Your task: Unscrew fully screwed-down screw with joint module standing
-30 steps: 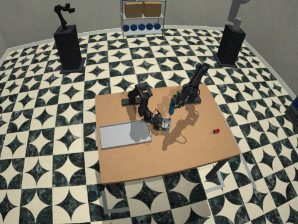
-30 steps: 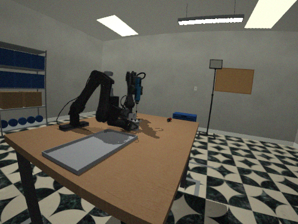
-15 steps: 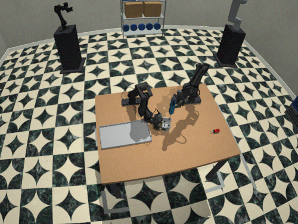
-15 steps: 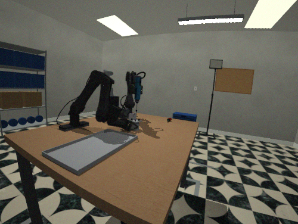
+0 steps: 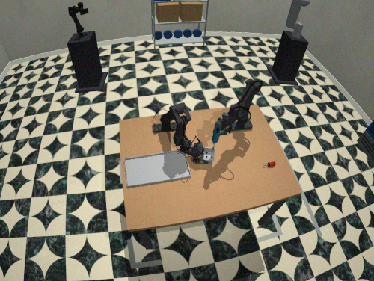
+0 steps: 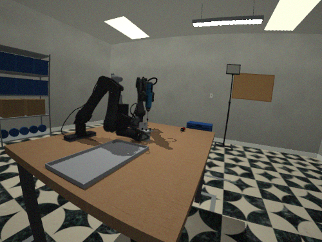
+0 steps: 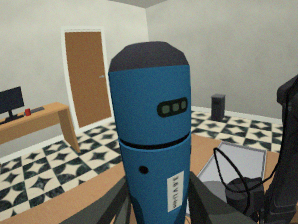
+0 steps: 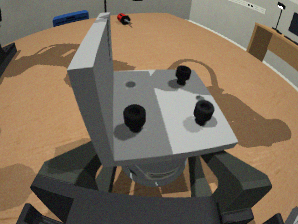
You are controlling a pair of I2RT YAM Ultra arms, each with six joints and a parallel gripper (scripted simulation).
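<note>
The grey l-shaped bracket is 5 cm above my right hand. From my right hand the other things lie so: red-handled screwdriver: 6 cm ahead, 45 cm to the left, 1 cm below; then screw: 1 cm behind, 2 cm to the left, 10 cm above; then grey tray: 4 cm ahead, 35 cm to the right, 2 cm below.
</note>
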